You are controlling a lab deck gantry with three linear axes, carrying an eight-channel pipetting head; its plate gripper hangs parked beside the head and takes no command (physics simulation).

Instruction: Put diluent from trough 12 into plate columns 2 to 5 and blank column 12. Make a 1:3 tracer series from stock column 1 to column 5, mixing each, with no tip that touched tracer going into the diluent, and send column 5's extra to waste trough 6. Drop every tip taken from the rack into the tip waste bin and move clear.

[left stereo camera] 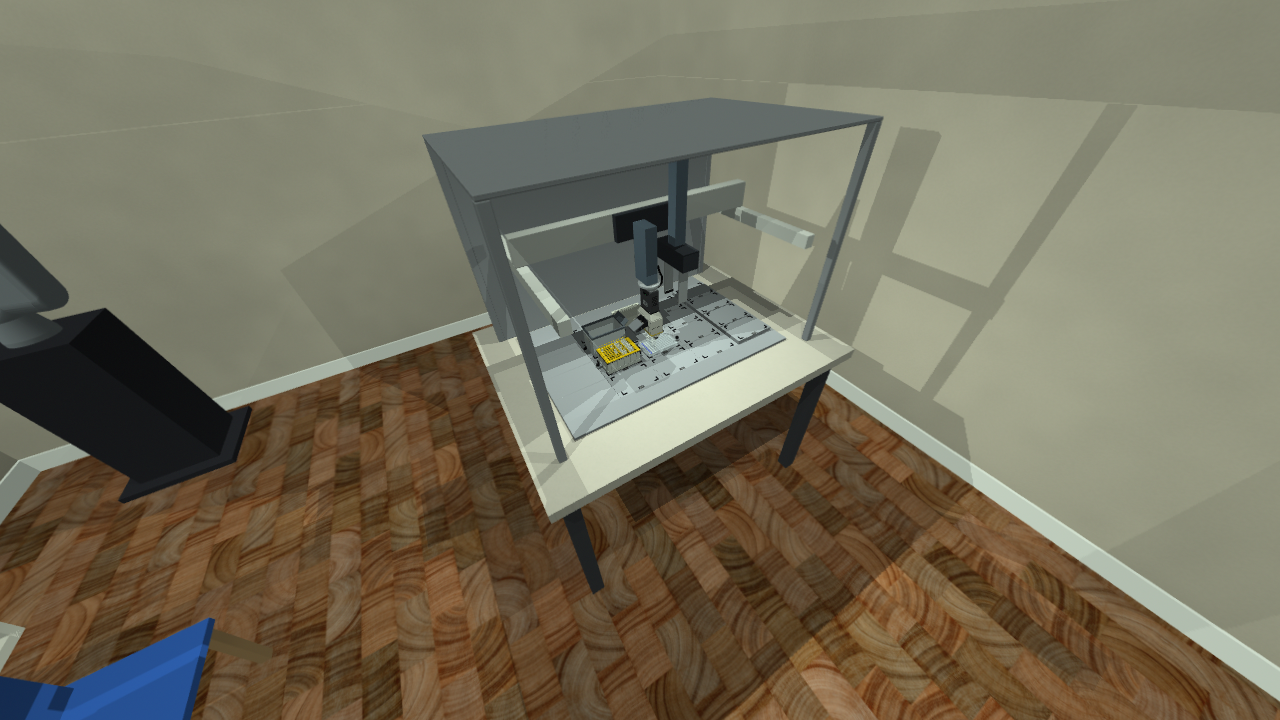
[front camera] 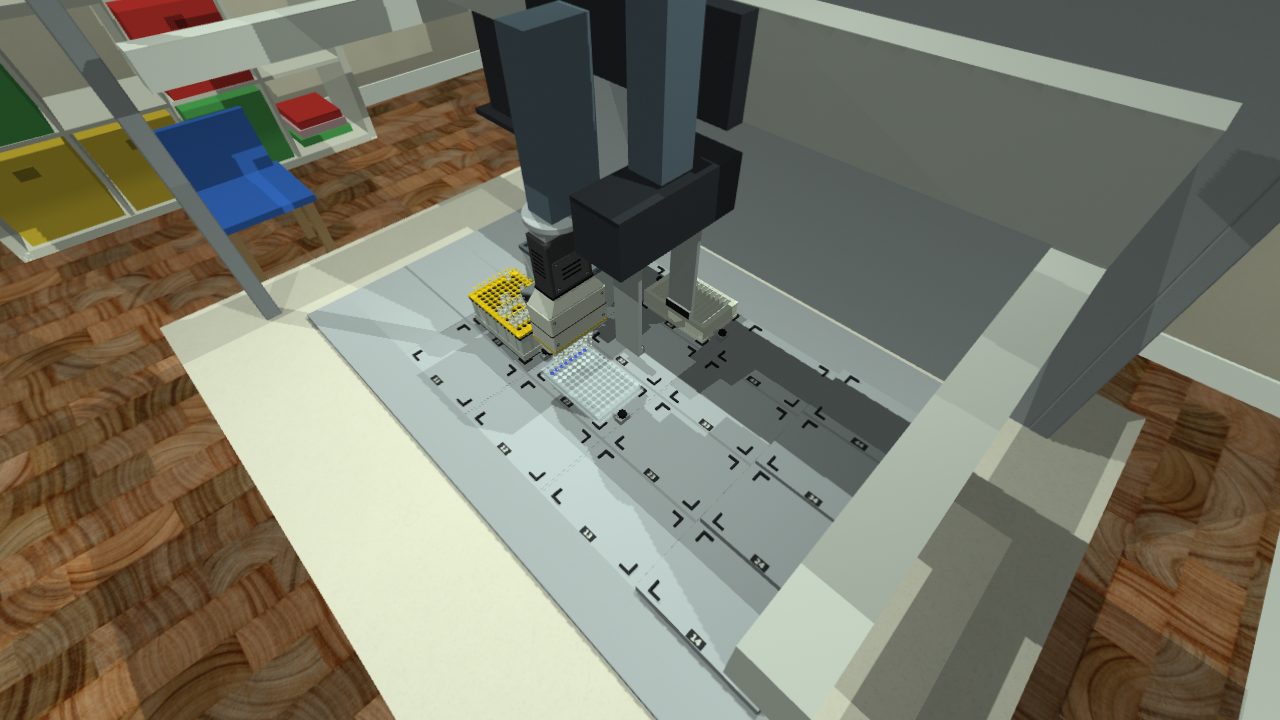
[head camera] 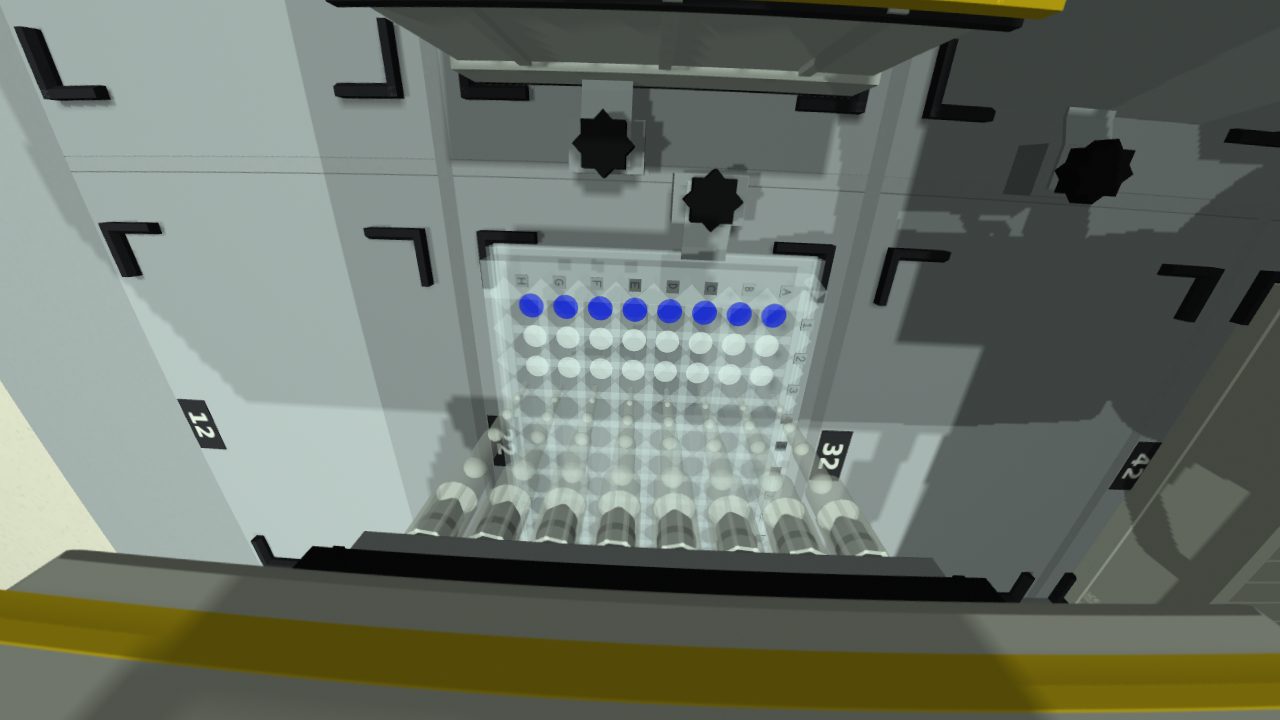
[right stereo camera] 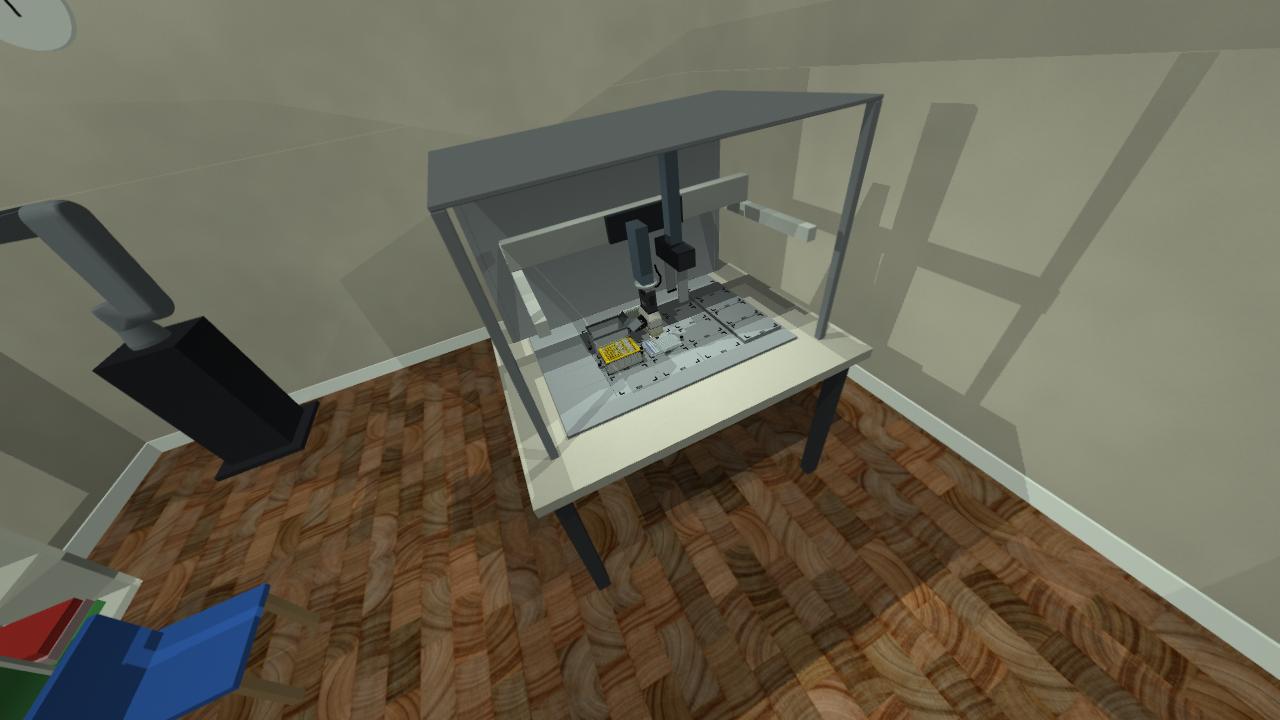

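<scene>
The clear plate (front camera: pixel 608 389) (head camera: pixel 760 265) has blue stock (head camera: pixel 634 309) in column 1 and pale discs of liquid in columns 2 and 3. The pipetting head (front camera: pixel 568 313) (left stereo camera: pixel 651 322) (right stereo camera: pixel 651 322) is low over the plate. It carries eight clear tips (head camera: pixel 617 519), whose ends are at about column 4; their depth is unclear. The yellow tip rack (front camera: pixel 501 295) (left stereo camera: pixel 617 349) (right stereo camera: pixel 619 349) stands beyond column 1. The trough block (front camera: pixel 716 327) stands behind the plate, partly hidden by a gripper finger. My parked plate gripper (front camera: pixel 655 329) hangs beside the head, fingers apart and empty. In the front view the head hides most of the tip waste bin.
Black clamp knobs (head camera: pixel 603 143) (head camera: pixel 713 199) stand between the rack and the plate, and another knob (head camera: pixel 1093 171) is farther right. Black corner brackets mark the deck slots. White gantry rails, enclosure posts and a blue chair (front camera: pixel 241 170) surround the deck.
</scene>
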